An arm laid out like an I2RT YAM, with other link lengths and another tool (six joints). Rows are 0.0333 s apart.
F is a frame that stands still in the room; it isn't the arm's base.
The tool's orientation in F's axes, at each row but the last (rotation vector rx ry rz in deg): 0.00, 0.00, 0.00; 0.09, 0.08, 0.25; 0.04, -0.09, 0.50; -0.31, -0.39, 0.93; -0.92, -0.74, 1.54; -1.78, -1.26, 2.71; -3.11, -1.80, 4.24; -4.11, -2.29, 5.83; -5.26, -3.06, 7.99; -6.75, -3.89, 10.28; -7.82, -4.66, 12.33; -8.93, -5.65, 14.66
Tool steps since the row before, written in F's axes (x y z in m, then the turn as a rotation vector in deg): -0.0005, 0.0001, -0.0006, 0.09, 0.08, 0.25; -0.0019, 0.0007, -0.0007, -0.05, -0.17, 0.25; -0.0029, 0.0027, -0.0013, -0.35, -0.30, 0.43; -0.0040, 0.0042, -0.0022, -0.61, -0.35, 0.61; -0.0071, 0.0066, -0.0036, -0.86, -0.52, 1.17; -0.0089, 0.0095, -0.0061, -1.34, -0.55, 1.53; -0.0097, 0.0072, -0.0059, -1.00, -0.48, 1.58; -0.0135, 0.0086, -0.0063, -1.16, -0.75, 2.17; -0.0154, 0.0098, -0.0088, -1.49, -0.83, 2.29; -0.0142, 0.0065, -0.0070, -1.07, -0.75, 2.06; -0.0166, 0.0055, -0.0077, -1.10, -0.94, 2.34; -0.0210, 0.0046, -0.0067, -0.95, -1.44, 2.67
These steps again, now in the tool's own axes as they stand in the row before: -0.0005, 0.0001, -0.0006, 0.09, 0.08, 0.25; -0.0019, 0.0007, -0.0007, -0.05, -0.17, 0.25; -0.0029, 0.0027, -0.0013, -0.35, -0.30, 0.43; -0.0039, 0.0043, -0.0022, -0.61, -0.34, 0.61; -0.0070, 0.0068, -0.0034, -0.86, -0.52, 1.17; -0.0086, 0.0101, -0.0056, -1.33, -0.53, 1.54; -0.0093, 0.0082, -0.0052, -0.99, -0.49, 1.58; -0.0128, 0.0103, -0.0051, -1.15, -0.79, 2.16; -0.0143, 0.0126, -0.0070, -1.48, -0.83, 2.29; -0.0132, 0.0097, -0.0051, -1.07, -0.80, 2.04; -0.0155, 0.0099, -0.0053, -1.12, -1.02, 2.30; -0.0195, 0.0106, -0.0035, -1.08, -1.59, 2.53
